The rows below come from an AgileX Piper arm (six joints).
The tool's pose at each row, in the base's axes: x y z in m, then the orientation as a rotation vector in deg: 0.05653, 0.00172, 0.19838, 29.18, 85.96, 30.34; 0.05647, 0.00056, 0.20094, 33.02, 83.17, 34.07; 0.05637, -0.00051, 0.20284, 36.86, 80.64, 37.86; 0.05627, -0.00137, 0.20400, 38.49, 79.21, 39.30; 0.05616, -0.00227, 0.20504, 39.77, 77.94, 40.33; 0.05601, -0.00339, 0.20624, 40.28, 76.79, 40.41; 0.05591, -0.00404, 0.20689, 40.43, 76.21, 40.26; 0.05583, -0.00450, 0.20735, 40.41, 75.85, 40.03; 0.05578, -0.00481, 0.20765, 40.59, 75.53, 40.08; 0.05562, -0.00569, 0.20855, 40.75, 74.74, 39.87; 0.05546, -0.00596, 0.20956, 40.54, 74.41, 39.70; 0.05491, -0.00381, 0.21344, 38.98, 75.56, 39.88; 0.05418, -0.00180, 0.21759, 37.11, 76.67, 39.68; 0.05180, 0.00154, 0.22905, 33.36, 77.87, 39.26; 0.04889, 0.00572, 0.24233, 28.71, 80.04, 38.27
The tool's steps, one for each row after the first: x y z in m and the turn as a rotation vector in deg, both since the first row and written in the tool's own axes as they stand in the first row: -0.00273, 0.00067, -0.00004, -0.50, -1.70, 5.06; -0.00489, 0.00100, -0.00013, -0.89, -3.01, 10.17; -0.00633, 0.00103, -0.00023, -1.07, -3.90, 12.29; -0.00770, 0.00097, -0.00034, -1.19, -4.76, 13.92; -0.00934, 0.00083, -0.00048, -1.26, -5.79, 14.44; -0.01025, 0.00072, -0.00058, -1.27, -6.38, 14.52; -0.01090, 0.00064, -0.00066, -1.27, -6.78, 14.40; -0.01133, 0.00058, -0.00071, -1.28, -7.06, 14.59; -0.01258, 0.00045, -0.00087, -1.30, -7.86, 14.67; -0.01354, 0.00086, -0.00102, -1.45, -8.21, 14.47; -0.01527, 0.00495, -0.00151, -2.21, -7.03, 13.43; -0.01730, 0.00910, -0.00217, -2.97, -5.98, 11.98; -0.02427, 0.01883, -0.00440, -4.79, -4.78, 9.18; -0.03216, 0.03035, -0.00712, -6.55, -2.74, 5.36
